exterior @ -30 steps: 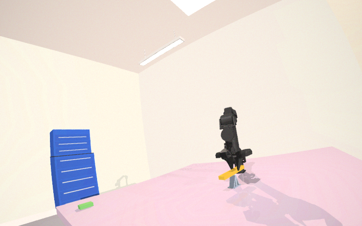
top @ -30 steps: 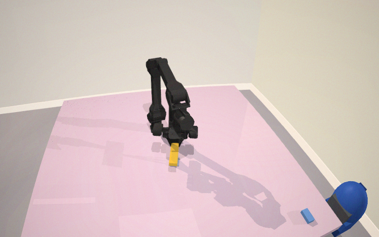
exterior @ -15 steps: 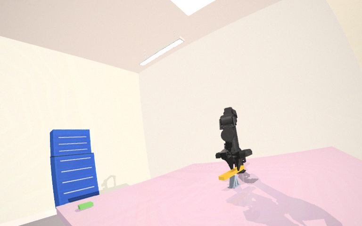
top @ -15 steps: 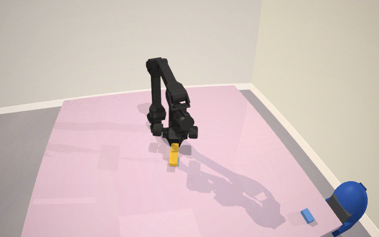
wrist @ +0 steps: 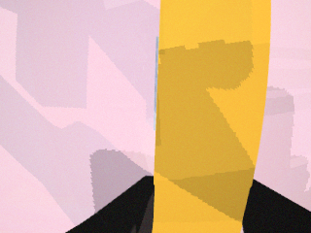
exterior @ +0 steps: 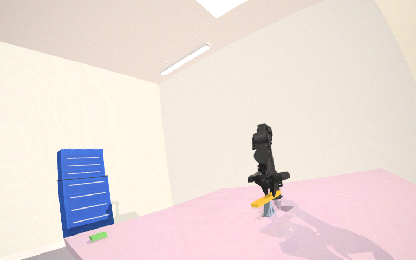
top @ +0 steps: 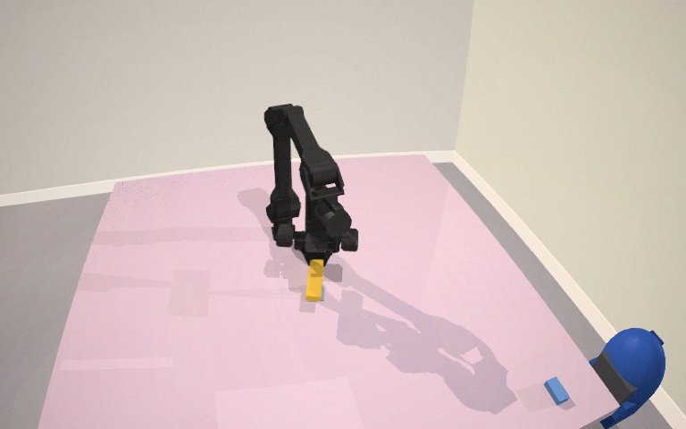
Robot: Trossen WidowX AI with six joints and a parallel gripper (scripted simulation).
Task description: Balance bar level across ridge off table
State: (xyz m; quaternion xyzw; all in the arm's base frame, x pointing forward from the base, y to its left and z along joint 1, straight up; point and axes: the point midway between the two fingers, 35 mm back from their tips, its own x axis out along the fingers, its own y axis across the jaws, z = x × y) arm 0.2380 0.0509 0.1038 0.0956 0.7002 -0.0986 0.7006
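My gripper tip is now 3 cm short of the yellow bar and 1 cm to the left of it. From my gripper tip the other things lie so: blue block 50 cm ahead, 45 cm to the left, 6 cm below; green block 55 cm to the right, 50 cm ahead, 6 cm below.
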